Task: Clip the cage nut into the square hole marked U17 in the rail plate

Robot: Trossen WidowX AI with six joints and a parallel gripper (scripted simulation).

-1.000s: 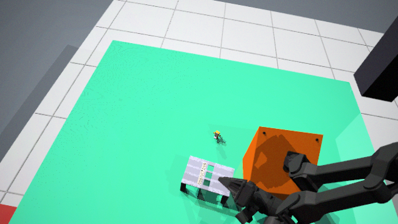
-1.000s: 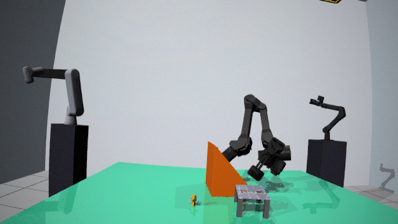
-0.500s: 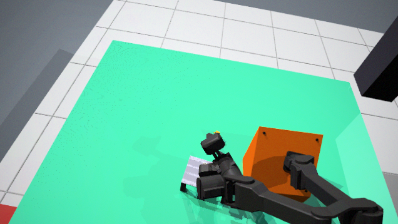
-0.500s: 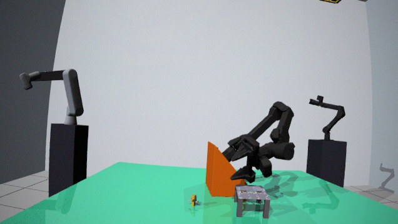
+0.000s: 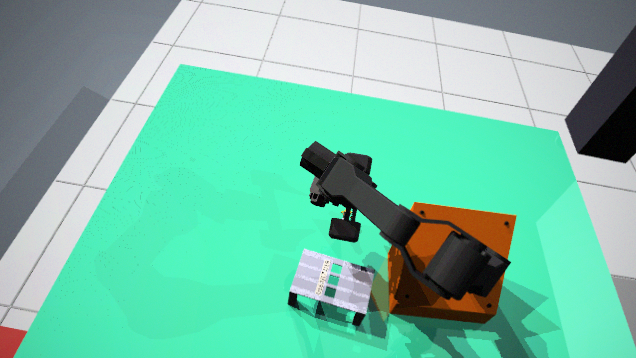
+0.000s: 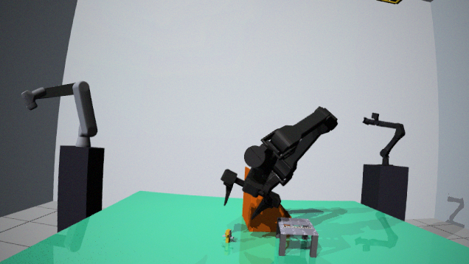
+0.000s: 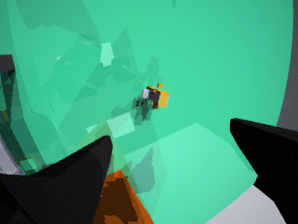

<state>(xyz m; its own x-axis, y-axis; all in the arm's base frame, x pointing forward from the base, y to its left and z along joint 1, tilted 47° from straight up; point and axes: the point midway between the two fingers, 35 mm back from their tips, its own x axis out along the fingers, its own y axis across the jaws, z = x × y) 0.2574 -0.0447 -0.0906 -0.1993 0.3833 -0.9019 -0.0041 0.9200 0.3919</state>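
Right now my gripper tip is 3 cm to the left of the yellow cage nut and 7 cm above it.
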